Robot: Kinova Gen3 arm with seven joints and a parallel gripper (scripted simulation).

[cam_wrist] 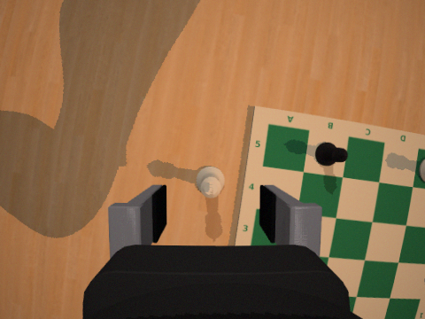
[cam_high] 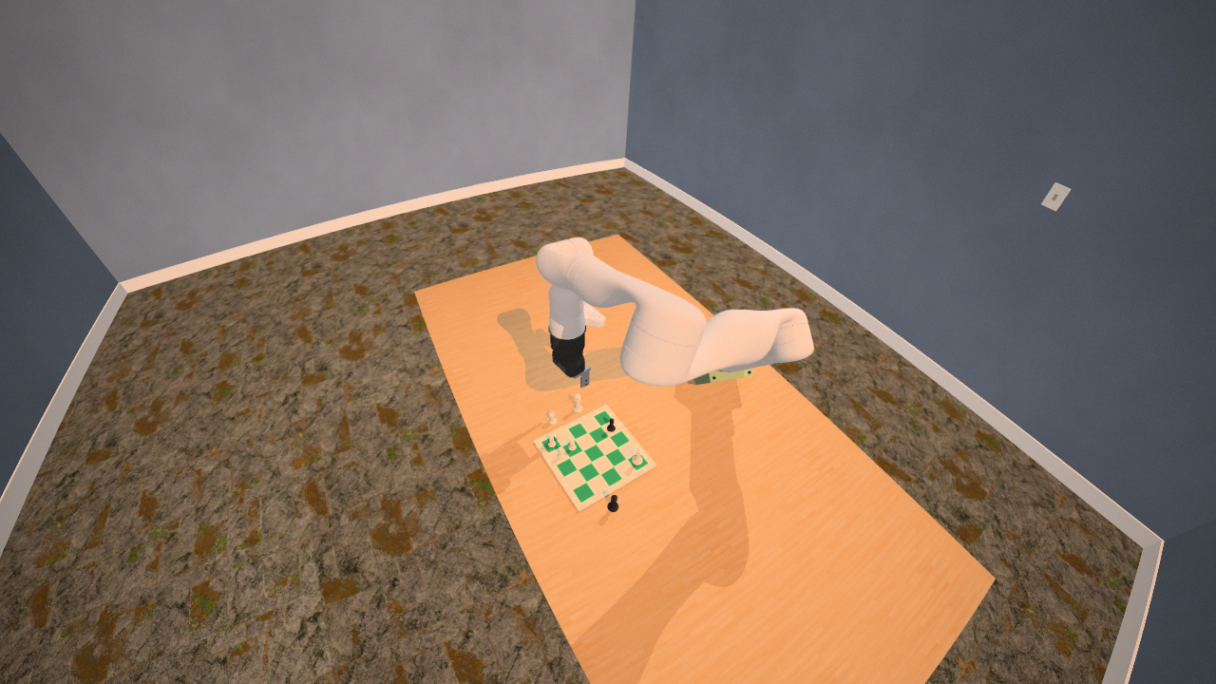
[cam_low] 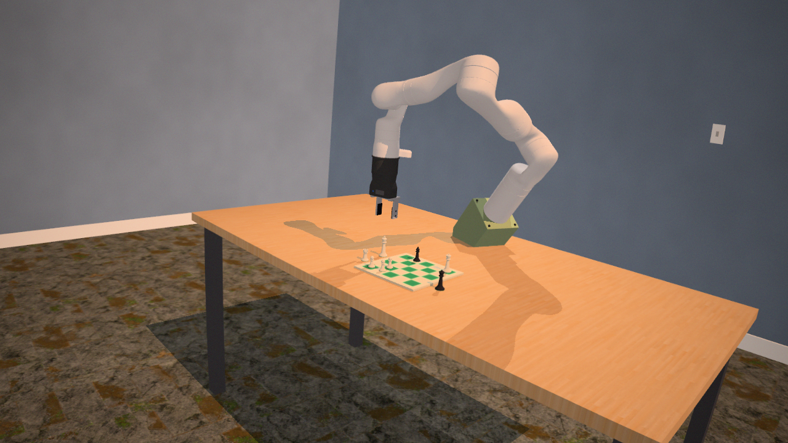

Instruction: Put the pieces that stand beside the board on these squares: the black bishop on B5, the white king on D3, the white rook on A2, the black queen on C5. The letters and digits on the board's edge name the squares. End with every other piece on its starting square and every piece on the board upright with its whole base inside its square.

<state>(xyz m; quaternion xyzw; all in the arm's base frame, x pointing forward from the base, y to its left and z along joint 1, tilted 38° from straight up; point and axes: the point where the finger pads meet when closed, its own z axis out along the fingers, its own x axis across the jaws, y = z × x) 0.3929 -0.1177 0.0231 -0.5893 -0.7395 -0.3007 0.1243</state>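
Now: the white king 110 mm below my hand. Also, from my hand: chessboard 20 mm ahead, 140 mm to the left, 140 mm below; then black bishop 50 mm behind, 90 mm to the left, 110 mm below; then white rook 70 mm ahead, 10 mm to the left, 120 mm below.
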